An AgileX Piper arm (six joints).
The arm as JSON. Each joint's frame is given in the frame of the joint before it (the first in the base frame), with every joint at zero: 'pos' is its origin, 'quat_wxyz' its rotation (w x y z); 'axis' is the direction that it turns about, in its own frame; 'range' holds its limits. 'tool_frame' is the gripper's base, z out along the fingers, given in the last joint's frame.
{
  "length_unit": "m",
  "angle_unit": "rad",
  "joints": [
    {
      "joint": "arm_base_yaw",
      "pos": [
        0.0,
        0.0,
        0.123
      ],
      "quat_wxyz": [
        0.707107,
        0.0,
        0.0,
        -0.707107
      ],
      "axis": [
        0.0,
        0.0,
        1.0
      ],
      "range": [
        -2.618,
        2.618
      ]
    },
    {
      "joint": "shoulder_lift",
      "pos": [
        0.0,
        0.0,
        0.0
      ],
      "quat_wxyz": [
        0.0,
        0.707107,
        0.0,
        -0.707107
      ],
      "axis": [
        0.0,
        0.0,
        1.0
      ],
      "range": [
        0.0,
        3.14
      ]
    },
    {
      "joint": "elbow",
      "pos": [
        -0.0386,
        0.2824,
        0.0
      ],
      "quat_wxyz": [
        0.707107,
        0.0,
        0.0,
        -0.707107
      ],
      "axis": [
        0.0,
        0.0,
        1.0
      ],
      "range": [
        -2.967,
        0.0
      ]
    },
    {
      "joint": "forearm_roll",
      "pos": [
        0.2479,
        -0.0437,
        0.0
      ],
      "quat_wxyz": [
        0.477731,
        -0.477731,
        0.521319,
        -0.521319
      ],
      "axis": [
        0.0,
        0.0,
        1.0
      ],
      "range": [
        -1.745,
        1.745
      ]
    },
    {
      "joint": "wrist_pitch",
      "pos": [
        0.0,
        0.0,
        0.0
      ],
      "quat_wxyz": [
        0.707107,
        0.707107,
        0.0,
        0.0
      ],
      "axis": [
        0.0,
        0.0,
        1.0
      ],
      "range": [
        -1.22,
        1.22
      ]
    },
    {
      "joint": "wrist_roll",
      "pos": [
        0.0,
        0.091,
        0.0
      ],
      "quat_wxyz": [
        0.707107,
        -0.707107,
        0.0,
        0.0
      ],
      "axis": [
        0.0,
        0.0,
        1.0
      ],
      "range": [
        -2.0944,
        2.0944
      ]
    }
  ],
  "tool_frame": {
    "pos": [
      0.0,
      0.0,
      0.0
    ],
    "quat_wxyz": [
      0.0,
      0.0,
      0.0,
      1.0
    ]
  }
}
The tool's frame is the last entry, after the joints.
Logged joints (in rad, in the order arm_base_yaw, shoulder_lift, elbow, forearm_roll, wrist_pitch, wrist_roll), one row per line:
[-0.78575 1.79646 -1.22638 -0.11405 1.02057 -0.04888]
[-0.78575 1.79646 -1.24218 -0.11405 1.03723 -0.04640]
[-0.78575 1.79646 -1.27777 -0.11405 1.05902 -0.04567]
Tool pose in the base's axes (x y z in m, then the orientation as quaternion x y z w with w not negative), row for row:
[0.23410 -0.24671 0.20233 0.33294 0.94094 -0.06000 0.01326]
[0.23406 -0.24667 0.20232 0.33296 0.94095 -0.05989 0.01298]
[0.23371 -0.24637 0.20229 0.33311 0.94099 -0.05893 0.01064]
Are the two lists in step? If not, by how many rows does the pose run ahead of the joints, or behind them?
The pose runs 2 rows behind the joints: the pose in row i belongs to the joints in row i - 2.
